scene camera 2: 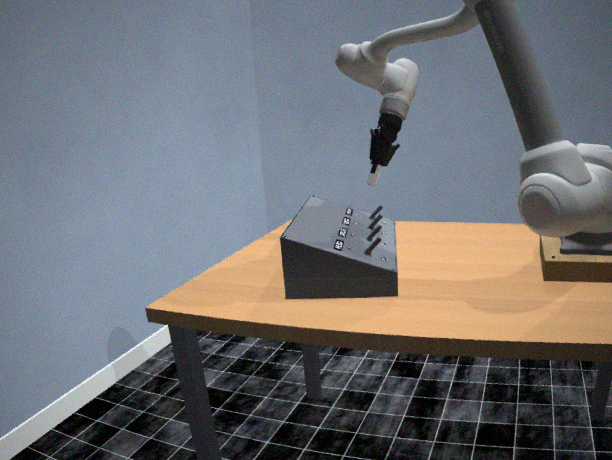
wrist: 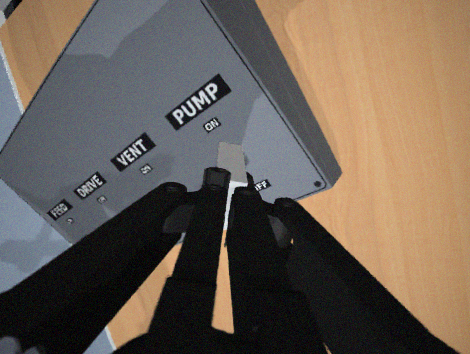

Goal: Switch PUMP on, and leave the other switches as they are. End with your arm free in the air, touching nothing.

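Pixels of known places: gripper, fingertip midpoint: (scene camera 2: pixel 371 184) (wrist: pixel 227 161); arm's base, link origin: (scene camera 2: pixel 590 245).
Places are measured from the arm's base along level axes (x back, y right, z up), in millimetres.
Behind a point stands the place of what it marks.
The grey sloped switch box (scene camera 2: pixel 336 274) @(y -353, x -606, z 6 mm) (wrist: pixel 165 65) @(y 45, x -771, z 71 mm) stands on the table. The PUMP label (scene camera 2: pixel 349 212) @(y 49, x -725, z 56 mm) (wrist: pixel 198 102) @(y 62, x -731, z 56 mm) is at the box's far end in the scene view. The PUMP lever (scene camera 2: pixel 376 212) @(y 78, x -650, z 51 mm) leans toward the arm's base, the OFF side, at the same slant as the other three. In the wrist view it is mostly hidden behind the fingers, and the OFF label is partly covered. My gripper (scene camera 2: pixel 373 178) @(y 128, x -679, z 128 mm) (wrist: pixel 227 161) @(y 128, x -679, z 128 mm) is shut and empty. Its pale tip is in the air above the box's far end, apart from the levers.
The VENT label (wrist: pixel 133 152) @(y -53, x -695, z 56 mm), DRIVE label (wrist: pixel 90 185) @(y -166, x -661, z 56 mm) and FEED label (wrist: pixel 59 209) @(y -283, x -626, z 56 mm) run in a row beside PUMP. Their levers stand close beside the PUMP lever in the scene view. The wooden table (scene camera 2: pixel 450 315) @(y -393, x -330, z -54 mm) carries the arm's base at the right. A blue wall (scene camera 2: pixel 150 150) is behind.
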